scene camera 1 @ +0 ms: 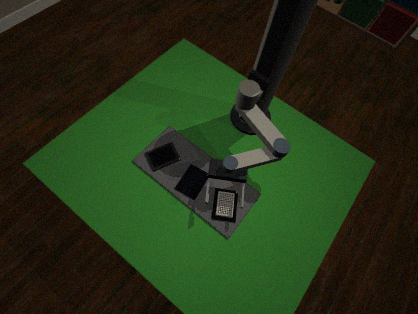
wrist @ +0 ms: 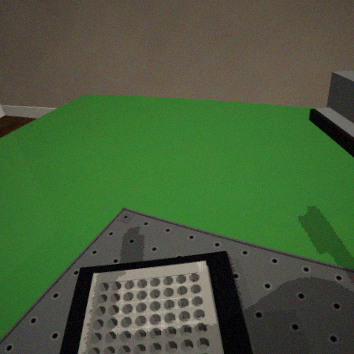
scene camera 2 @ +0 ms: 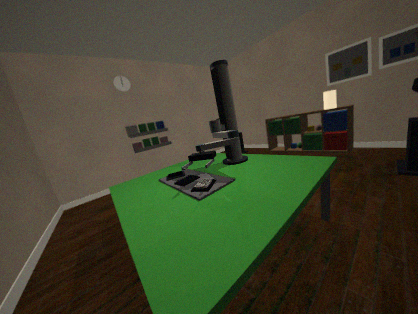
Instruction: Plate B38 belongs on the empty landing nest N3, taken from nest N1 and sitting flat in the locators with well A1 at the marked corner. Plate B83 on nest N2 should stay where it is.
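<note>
A pale plate with rows of round wells (scene camera 1: 226,204) (scene camera 2: 205,183) (wrist: 155,312) sits in a black nest (wrist: 233,310) at the right end of the grey board. The middle place on the board is a flat black rectangle (scene camera 1: 192,181) (scene camera 2: 187,180). A dark nest with a raised rim (scene camera 1: 162,156) (scene camera 2: 175,175) is at the left end; whether it holds a dark plate cannot be told. No labels or corner mark are readable. My gripper (scene camera 1: 224,203) (scene camera 2: 196,166) is open and empty, above the board, its fingers toward either side of the pale plate in scene camera 1.
The grey board with small holes (scene camera 1: 171,135) (scene camera 2: 200,196) (wrist: 295,305) lies on the green table (scene camera 1: 125,215) (scene camera 2: 200,225) (wrist: 175,160). The arm's dark column (scene camera 1: 282,45) (scene camera 2: 225,100) stands behind the board. Finger shadows fall across board and table.
</note>
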